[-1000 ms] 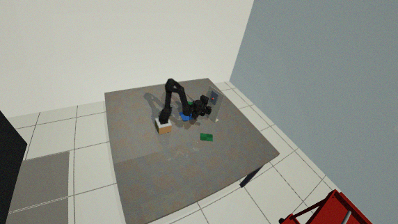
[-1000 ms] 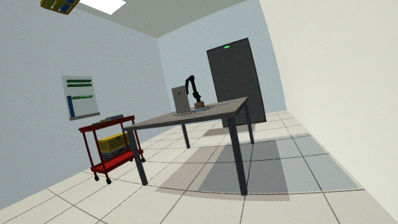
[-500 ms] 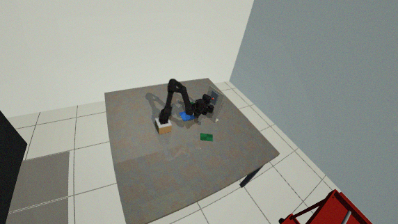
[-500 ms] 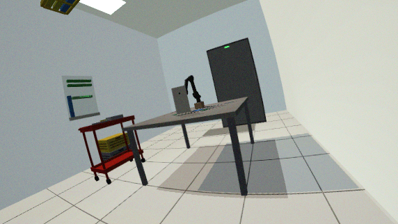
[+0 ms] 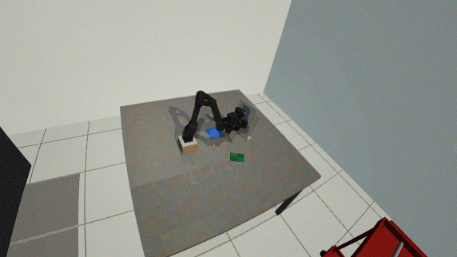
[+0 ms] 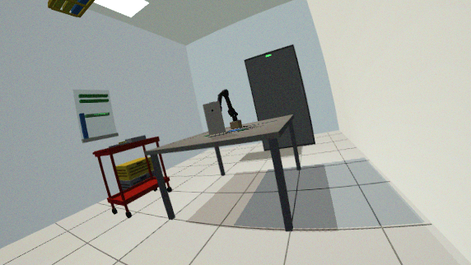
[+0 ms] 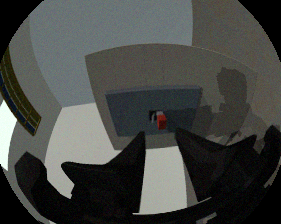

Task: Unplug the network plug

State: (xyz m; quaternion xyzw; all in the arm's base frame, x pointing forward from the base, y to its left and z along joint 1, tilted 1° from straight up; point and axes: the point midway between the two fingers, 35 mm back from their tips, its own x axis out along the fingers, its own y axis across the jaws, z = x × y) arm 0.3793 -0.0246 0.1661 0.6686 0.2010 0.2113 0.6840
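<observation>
The red plug lies 3 cm ahead of my gripper tip and 1 cm to the left of it. From my gripper tip the other things lie so: upright grey panel: 5 cm ahead, 2 cm to the left, 10 cm below; then blue marked square: 15 cm behind, 10 cm to the left, 25 cm below.
</observation>
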